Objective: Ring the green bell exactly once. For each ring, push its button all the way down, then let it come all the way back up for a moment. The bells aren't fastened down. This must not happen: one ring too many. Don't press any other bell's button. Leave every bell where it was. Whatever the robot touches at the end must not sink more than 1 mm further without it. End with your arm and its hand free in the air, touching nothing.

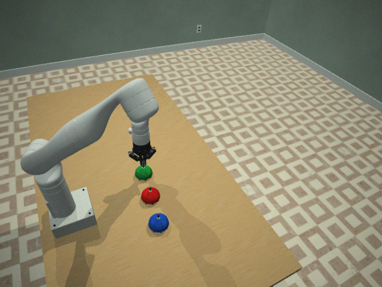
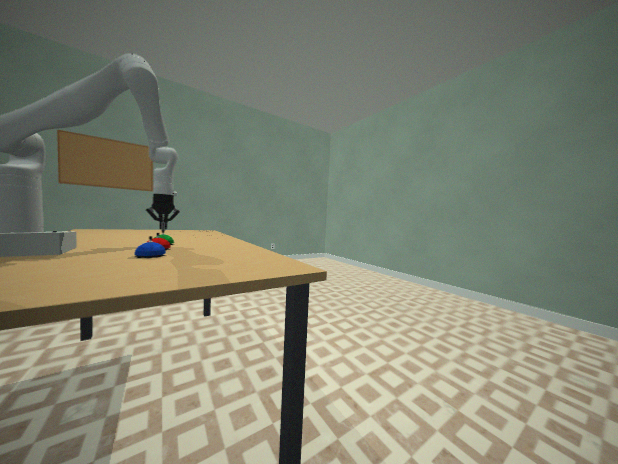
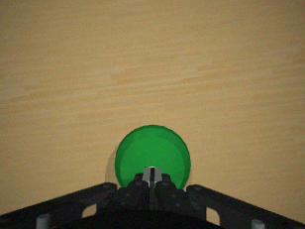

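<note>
Right now the green bell is 4 cm below my hand. From my hand the other things lie so: red bell (14 cm to the right, 4 cm below, 3 cm behind); blue bell (28 cm to the right, 5 cm behind, 4 cm below).
</note>
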